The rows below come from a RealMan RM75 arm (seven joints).
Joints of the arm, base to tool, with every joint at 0 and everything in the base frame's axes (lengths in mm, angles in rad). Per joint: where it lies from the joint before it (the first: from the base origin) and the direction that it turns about. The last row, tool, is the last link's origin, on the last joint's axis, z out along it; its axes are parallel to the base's.
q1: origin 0 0 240.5 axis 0 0 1
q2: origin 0 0 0 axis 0 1 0
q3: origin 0 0 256 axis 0 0 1
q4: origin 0 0 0 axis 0 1 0
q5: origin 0 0 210 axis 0 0 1
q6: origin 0 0 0 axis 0 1 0
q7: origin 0 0 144 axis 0 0 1
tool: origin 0 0 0
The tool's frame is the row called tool.
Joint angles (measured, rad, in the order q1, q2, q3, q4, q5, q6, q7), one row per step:
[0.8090 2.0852 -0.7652 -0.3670 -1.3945 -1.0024 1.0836]
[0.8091 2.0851 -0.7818 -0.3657 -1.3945 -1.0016 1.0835]
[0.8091 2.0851 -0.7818 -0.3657 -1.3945 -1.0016 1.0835]
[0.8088 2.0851 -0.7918 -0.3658 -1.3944 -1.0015 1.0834]
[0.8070 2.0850 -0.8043 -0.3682 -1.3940 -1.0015 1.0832]
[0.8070 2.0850 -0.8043 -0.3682 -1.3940 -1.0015 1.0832]
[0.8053 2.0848 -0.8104 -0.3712 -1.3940 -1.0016 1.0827]
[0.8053 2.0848 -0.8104 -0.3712 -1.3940 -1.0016 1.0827]
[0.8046 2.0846 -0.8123 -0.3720 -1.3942 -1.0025 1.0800]
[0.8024 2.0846 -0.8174 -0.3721 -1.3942 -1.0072 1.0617]
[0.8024 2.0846 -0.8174 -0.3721 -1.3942 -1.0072 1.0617]
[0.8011 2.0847 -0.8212 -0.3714 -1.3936 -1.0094 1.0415]
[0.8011 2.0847 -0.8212 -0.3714 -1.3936 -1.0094 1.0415]
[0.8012 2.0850 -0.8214 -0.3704 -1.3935 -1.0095 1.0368]
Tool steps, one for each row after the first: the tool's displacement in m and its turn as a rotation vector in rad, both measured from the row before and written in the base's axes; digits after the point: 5 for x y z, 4 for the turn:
[-0.00076 -0.00101 -0.00271 -0.0106 -0.0106 0.0068]
[0.00000 0.00000 0.00000 0.0000 0.0000 0.0000]
[-0.00047 -0.00063 -0.00146 -0.0058 -0.0064 0.0046]
[-0.00029 -0.00078 -0.00125 -0.0054 -0.0083 0.0059]
[0.00000 0.00000 0.00000 0.0000 0.0000 0.0000]
[-0.00002 -0.00032 -0.00017 -0.0011 -0.0050 0.0035]
[0.00000 0.00000 0.00000 0.0000 0.0000 0.0000]
[0.00002 -0.00020 -0.00005 0.0004 -0.0032 0.0030]
[0.00011 -0.00110 -0.00079 0.0035 -0.0142 0.0143]
[0.00000 0.00000 0.00000 0.0000 0.0000 0.0000]
[0.00016 -0.00073 -0.00072 0.0056 -0.0150 0.0129]
[0.00000 0.00000 0.00000 0.0000 0.0000 0.0000]
[0.00003 -0.00017 -0.00037 0.0010 -0.0029 0.0022]

